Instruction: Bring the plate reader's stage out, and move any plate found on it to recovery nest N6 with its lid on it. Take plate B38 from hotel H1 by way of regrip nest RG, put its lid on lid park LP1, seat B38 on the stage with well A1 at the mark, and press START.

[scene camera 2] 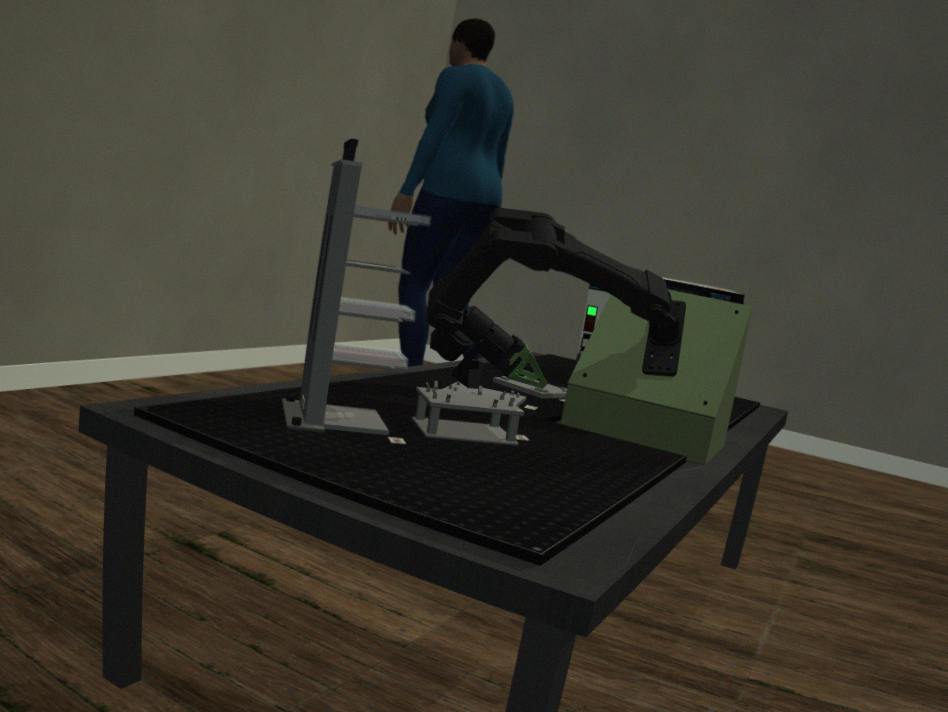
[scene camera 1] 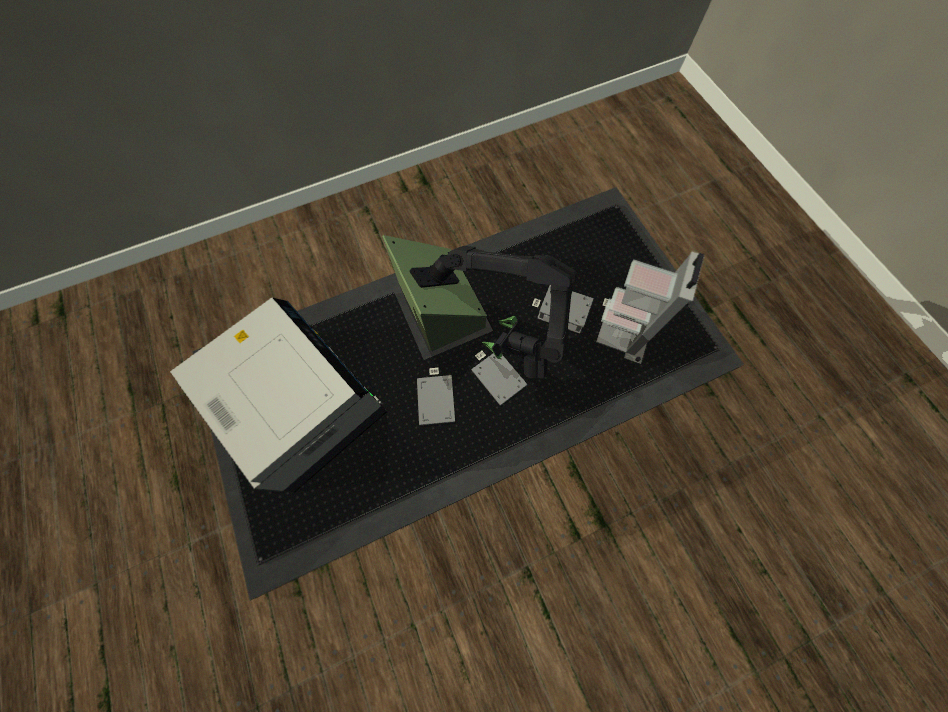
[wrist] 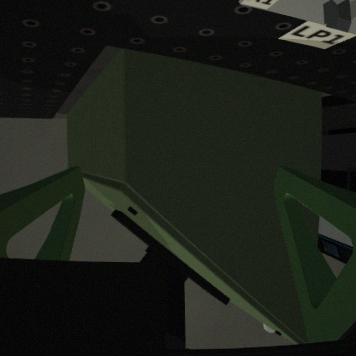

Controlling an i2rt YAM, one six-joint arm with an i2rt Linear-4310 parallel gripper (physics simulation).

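Pixels of known places: gripper, fingertip midpoint: (scene camera 2: 542,381) (scene camera 1: 491,332) (wrist: 178,176); arm's base, origin of the base link: (scene camera 2: 664,338) (scene camera 1: 434,277) (wrist: 172,255).
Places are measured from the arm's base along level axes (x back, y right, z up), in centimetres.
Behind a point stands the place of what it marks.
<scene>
My gripper (scene camera 1: 498,334) @[x -22.2, y -7.8, z -12.8 cm] (scene camera 2: 528,369) @[x -22.2, y -7.8, z -12.8 cm] (wrist: 178,176) @[x -22.2, y -7.8, z -12.8 cm] is open and empty, low between the green arm pedestal and lid park LP1 (scene camera 1: 501,383) @[x -37.9, y -1.6, z -18.8 cm] (wrist: 305,10) @[x -27.7, y -5.3, z -18.8 cm]. The LP1 tag (wrist: 320,35) @[x -25.0, y -1.4, z -19.7 cm] is readable in the wrist view. Hotel H1 (scene camera 1: 663,325) @[x -54.8, y -46.5, z 6.1 cm] (scene camera 2: 324,306) @[x -46.6, y -57.8, z -0.3 cm] stands at the far end, holding a top plate (scene camera 1: 651,278) @[x -43.2, y -47.0, z 16.0 cm] and lower plates (scene camera 1: 629,305) (scene camera 2: 375,308). I cannot tell which is B38. The raised regrip stand (scene camera 1: 573,306) @[x -29.6, y -38.0, z -13.8 cm] (scene camera 2: 467,397) @[x -28.4, y -35.5, z -13.8 cm] has no plate on it. The plate reader (scene camera 1: 268,383) @[x -9.6, y 57.3, z 11.2 cm] shows its closed top; its stage and START do not show.
The green pedestal (scene camera 1: 440,295) @[x -7.4, y 2.3, z 1.3 cm] (scene camera 2: 659,360) @[x 0.3, y -5.7, z -4.1 cm] (wrist: 215,125) @[x -15.6, y -2.1, z -16.2 cm] stands close to the fingers. A flat grey nest (scene camera 1: 435,400) @[x -30.6, y 20.5, z -18.6 cm] lies between LP1 and the reader; its tag is too small to read. A person (scene camera 2: 469,130) in blue stands behind the table (scene camera 2: 344,528) @[x -24.9, y -85.9, z -22.8 cm].
</scene>
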